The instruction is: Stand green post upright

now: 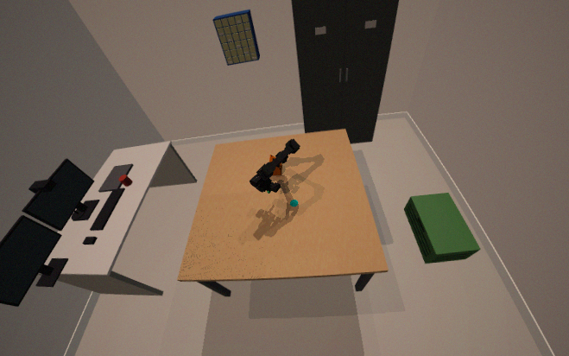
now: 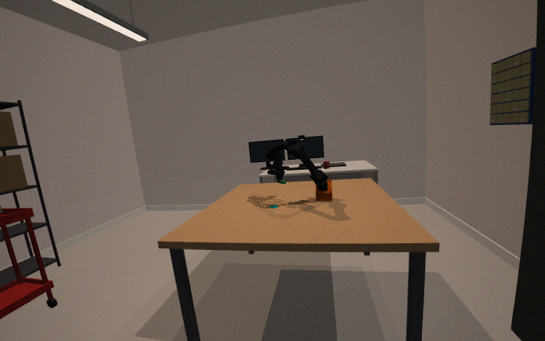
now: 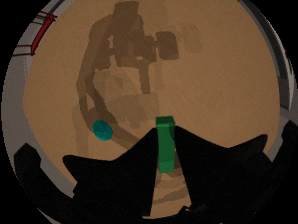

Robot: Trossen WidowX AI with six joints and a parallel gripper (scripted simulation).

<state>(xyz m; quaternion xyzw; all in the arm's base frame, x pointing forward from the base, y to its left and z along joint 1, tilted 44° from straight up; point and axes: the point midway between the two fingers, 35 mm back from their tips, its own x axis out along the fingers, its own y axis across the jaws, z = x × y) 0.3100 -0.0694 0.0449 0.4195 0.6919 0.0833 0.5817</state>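
Right now the cyan circle is 20 mm ahead of my gripper tip, 160 mm to the left of it and 140 mm below it. Round my gripper tip: green post: 20 mm behind, 10 mm to the left.
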